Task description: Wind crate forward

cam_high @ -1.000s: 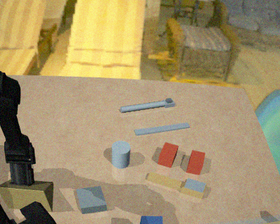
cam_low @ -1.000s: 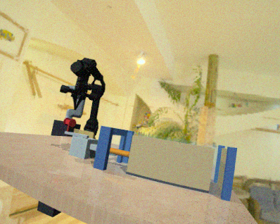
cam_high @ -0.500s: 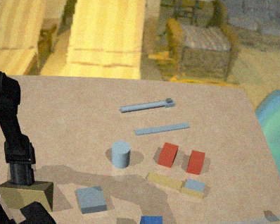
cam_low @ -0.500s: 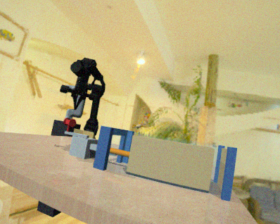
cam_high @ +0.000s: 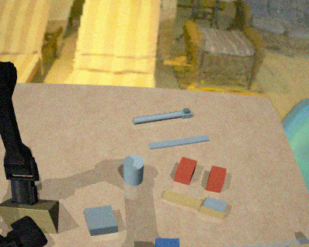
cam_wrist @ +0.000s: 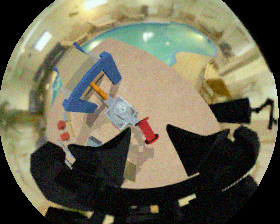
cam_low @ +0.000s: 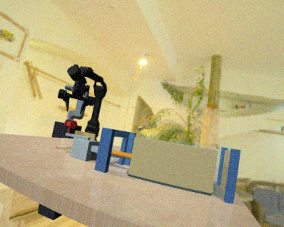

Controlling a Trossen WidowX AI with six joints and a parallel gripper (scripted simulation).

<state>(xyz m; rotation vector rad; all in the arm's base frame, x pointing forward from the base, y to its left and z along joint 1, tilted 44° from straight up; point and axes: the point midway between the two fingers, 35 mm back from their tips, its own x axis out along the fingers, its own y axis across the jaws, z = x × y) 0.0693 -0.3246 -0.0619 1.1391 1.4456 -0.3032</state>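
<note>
Now: gripper tip 70 mm above the red spool-shaped piece, 10 mm to the right of it and 10 mm past it. Also, from my gripper tip: winch handle 100 mm below, 30 mm ahead, 20 mm to the left; then grey winch 170 mm below, 70 mm ahead, 20 mm to the left; then blue frame 250 mm ahead, 100 mm below, 10 mm to the left.
</note>
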